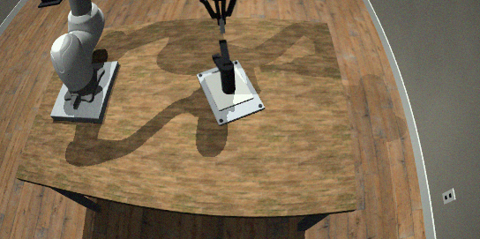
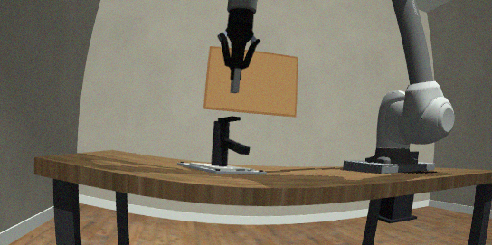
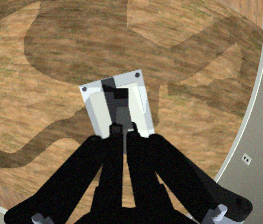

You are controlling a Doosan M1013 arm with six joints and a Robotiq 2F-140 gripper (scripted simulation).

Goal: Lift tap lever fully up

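Now: the lever 10 cm below my hand, 3 cm to the right of it and 1 cm ahead of it. From my hand the other things lie so: black tap (16 cm below, 6 cm to the right, 1 cm ahead).
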